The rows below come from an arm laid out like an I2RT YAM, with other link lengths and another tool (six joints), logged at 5 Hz.
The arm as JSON. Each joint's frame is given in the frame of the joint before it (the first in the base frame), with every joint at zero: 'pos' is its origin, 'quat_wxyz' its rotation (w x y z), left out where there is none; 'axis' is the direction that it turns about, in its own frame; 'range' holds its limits. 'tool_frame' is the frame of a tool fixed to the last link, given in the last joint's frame.
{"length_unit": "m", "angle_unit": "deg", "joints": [
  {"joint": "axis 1", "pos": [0.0, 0.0, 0.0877], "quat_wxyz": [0.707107, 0.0, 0.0, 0.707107], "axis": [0.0, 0.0, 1.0], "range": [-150.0, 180.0]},
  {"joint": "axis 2", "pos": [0.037, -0.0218, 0.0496], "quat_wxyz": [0.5, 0.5, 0.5, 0.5], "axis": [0.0, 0.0, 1.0], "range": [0.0, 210.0]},
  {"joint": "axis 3", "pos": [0.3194, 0.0, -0.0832], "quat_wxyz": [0.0, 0.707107, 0.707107, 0.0], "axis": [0.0, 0.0, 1.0], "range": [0.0, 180.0]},
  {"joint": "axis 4", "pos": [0.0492, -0.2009, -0.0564], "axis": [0.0, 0.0, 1.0], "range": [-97.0, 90.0]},
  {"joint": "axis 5", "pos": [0.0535, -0.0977, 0.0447], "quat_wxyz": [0.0, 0.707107, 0.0, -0.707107], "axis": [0.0, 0.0, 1.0], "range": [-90.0, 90.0]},
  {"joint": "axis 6", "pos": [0.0, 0.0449, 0.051], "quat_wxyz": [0.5, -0.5, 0.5, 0.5], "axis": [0.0, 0.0, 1.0], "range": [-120.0, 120.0]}
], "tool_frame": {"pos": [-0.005, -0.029, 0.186], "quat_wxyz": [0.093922, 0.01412, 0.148, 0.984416]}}
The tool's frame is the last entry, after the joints.
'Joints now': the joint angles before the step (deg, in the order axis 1, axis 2, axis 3, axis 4, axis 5, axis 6). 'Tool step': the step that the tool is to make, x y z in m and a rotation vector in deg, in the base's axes. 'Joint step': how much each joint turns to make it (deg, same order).
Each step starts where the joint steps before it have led.
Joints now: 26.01, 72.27, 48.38, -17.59, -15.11, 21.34
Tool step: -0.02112, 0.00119, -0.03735, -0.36, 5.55, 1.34
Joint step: 0.39, 1.39, -5.08, 1.58, -2.16, 0.91
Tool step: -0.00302, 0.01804, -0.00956, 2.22, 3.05, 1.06
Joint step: 1.66, 3.09, -1.14, 3.44, -2.04, 2.89
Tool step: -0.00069, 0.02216, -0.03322, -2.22, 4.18, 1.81
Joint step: 3.76, 7.30, 0.09, 3.02, 1.15, 1.67
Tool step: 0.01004, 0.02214, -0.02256, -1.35, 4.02, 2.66
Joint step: 1.00, 8.76, 5.03, -0.64, -1.80, -0.78
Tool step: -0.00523, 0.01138, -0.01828, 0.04, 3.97, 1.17
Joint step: 0.72, 4.43, 0.89, 0.55, -2.10, 0.88
